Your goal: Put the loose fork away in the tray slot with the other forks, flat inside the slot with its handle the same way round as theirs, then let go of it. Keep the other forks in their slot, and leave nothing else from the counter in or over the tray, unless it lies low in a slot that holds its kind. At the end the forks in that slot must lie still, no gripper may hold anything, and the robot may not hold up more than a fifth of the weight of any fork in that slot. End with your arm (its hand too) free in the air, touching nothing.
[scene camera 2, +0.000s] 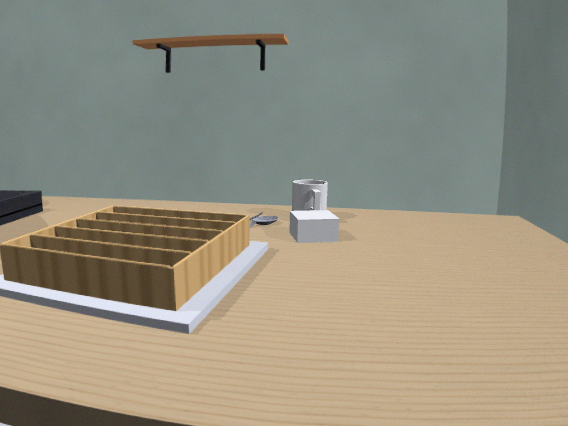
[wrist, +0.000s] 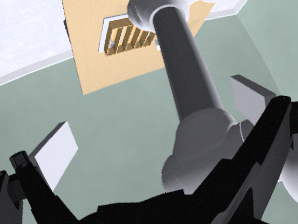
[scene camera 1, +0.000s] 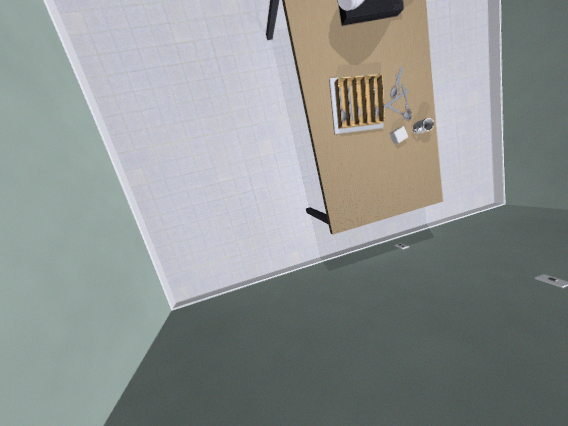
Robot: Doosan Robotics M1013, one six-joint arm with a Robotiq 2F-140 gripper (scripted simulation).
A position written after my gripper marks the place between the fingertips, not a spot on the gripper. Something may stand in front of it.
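White box (scene camera 2: 305,226), white mug (scene camera 2: 306,194), tray (scene camera 2: 130,278). My gripper (wrist: 150,114), tray (wrist: 119,24).
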